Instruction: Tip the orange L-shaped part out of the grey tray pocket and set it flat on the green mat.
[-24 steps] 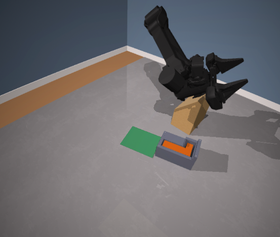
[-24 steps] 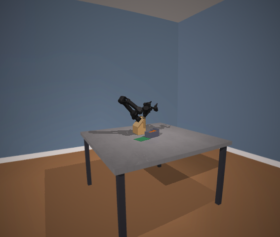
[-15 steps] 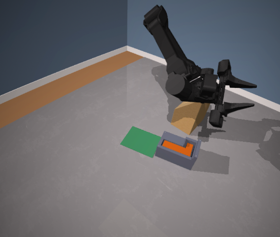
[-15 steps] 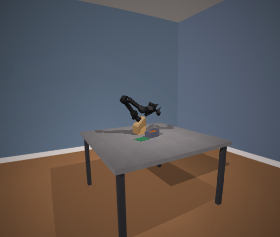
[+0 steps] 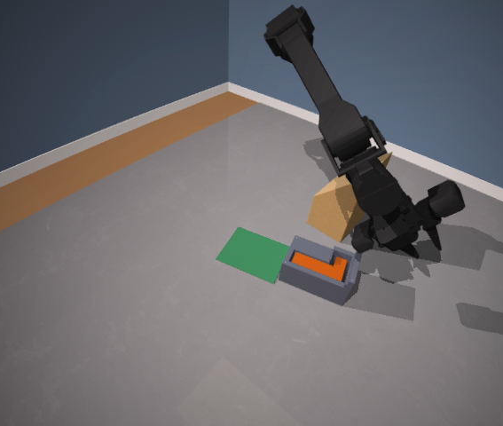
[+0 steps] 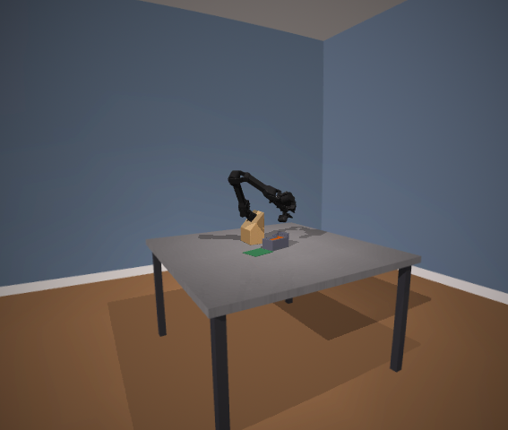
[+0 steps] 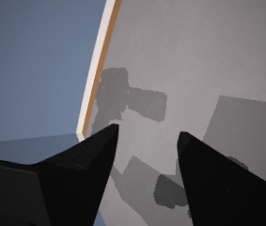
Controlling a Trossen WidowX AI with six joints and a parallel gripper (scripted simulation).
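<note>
Now: the orange L-shaped part 5 cm ahead of my gripper tip, 15 cm to the right of it and 14 cm below it. The rest, counted from my gripper tip: green mat (11 cm ahead, 30 cm to the right, 20 cm below).
</note>
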